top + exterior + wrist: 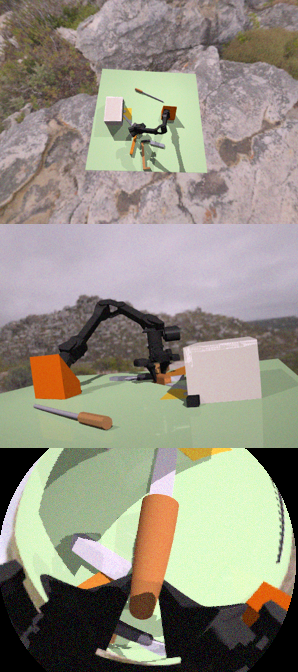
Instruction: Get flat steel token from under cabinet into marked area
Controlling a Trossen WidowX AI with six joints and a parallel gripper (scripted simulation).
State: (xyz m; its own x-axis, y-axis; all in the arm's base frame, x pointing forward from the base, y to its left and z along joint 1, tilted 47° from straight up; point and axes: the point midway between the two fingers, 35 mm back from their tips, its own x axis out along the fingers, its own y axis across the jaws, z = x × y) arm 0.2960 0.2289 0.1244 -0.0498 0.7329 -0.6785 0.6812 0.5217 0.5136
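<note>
My gripper tip is 15 cm to the right of the orange bar, 4 cm short of it and 1 cm below it. The rest, counted from my gripper tip: grey token 24 cm to the right, 20 cm ahead; grey bar 23 cm behind, 12 cm to the left.
</note>
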